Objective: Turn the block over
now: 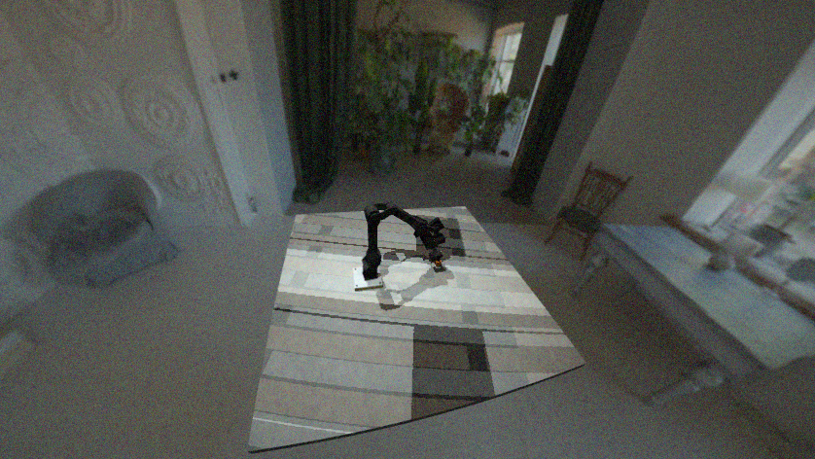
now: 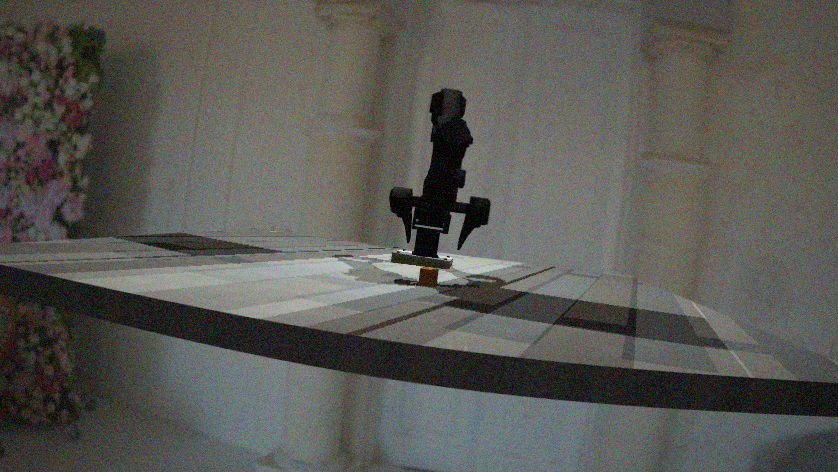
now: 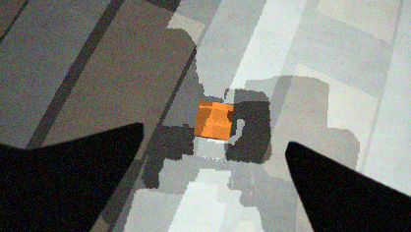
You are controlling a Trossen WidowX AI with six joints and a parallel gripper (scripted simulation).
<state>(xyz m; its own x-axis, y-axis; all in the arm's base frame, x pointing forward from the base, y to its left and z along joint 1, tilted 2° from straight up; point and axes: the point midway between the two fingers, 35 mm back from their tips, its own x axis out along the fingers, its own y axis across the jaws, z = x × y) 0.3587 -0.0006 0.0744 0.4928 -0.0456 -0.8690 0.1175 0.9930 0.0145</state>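
My gripper tip is now 1 cm short of the small orange block and 6 cm above it.
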